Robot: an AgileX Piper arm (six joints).
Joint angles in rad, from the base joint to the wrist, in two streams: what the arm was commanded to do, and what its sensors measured. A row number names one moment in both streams.
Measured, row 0:
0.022, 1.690, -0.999, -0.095, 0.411, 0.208
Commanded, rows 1 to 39:
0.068, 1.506, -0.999, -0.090, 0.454, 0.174
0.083, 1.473, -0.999, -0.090, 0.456, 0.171
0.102, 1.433, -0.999, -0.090, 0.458, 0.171
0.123, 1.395, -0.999, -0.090, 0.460, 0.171
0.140, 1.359, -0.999, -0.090, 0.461, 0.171
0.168, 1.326, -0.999, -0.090, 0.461, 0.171
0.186, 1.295, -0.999, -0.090, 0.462, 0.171
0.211, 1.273, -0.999, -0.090, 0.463, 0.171
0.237, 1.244, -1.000, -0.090, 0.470, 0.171
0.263, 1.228, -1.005, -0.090, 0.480, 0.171
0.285, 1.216, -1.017, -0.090, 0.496, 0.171
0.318, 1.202, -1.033, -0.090, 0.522, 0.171
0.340, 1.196, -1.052, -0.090, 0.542, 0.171
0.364, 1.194, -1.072, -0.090, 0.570, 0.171
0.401, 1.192, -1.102, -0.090, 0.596, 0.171
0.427, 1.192, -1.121, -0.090, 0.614, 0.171
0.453, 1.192, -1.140, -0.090, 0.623, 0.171
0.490, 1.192, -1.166, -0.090, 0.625, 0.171
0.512, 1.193, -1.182, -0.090, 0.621, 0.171
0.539, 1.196, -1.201, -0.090, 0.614, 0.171
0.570, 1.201, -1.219, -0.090, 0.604, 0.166
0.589, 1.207, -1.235, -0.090, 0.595, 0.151
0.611, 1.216, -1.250, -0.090, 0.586, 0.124
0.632, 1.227, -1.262, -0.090, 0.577, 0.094
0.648, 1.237, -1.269, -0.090, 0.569, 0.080
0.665, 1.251, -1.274, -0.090, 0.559, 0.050
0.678, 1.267, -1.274, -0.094, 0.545, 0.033
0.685, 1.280, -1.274, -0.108, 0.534, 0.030
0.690, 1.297, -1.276, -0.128, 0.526, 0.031
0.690, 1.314, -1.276, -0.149, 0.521, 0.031
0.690, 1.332, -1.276, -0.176, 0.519, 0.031
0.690, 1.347, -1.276, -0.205, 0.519, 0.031
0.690, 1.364, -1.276, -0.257, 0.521, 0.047
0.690, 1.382, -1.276, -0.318, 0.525, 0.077
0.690, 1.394, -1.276, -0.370, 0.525, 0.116
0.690, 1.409, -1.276, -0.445, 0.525, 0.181
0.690, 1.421, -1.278, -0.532, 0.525, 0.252
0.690, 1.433, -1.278, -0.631, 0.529, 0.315
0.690, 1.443, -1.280, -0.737, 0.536, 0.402
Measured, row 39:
0.688, 1.406, -1.270, -0.410, 0.536, 0.150
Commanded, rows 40 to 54:
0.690, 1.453, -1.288, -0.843, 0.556, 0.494
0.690, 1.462, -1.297, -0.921, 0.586, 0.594
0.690, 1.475, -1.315, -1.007, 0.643, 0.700
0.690, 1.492, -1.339, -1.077, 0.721, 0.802
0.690, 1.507, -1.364, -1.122, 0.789, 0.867
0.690, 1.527, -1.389, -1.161, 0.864, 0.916
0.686, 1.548, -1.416, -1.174, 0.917, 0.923
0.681, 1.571, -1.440, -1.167, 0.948, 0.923
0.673, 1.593, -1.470, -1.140, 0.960, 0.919
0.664, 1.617, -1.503, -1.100, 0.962, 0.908
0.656, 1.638, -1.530, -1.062, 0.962, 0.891
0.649, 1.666, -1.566, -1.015, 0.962, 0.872
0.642, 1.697, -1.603, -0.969, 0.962, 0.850
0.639, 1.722, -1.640, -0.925, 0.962, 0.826
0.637, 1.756, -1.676, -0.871, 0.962, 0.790
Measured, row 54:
0.655, 1.652, -1.551, -1.045, 0.946, 0.875
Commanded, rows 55 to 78:
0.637, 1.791, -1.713, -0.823, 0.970, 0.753
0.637, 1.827, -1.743, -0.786, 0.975, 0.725
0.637, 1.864, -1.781, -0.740, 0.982, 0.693
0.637, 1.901, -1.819, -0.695, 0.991, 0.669
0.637, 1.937, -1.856, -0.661, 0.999, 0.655
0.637, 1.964, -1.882, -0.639, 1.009, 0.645
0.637, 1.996, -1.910, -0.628, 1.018, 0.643
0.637, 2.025, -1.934, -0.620, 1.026, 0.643
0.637, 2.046, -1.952, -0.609, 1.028, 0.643
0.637, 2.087, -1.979, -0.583, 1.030, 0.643
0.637, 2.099, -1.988, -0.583, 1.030, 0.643
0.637, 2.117, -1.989, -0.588, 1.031, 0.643
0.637, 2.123, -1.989, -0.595, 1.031, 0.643
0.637, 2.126, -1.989, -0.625, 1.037, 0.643
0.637, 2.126, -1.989, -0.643, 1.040, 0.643
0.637, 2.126, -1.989, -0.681, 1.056, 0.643
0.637, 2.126, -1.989, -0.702, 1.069, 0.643
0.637, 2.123, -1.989, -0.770, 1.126, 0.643
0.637, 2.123, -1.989, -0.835, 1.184, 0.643
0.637, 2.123, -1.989, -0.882, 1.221, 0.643
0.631, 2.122, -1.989, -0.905, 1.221, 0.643
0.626, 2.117, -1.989, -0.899, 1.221, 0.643
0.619, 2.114, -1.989, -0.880, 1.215, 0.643
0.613, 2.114, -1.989, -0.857, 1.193, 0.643
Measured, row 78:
0.635, 2.131, -1.982, -0.875, 1.205, 0.647
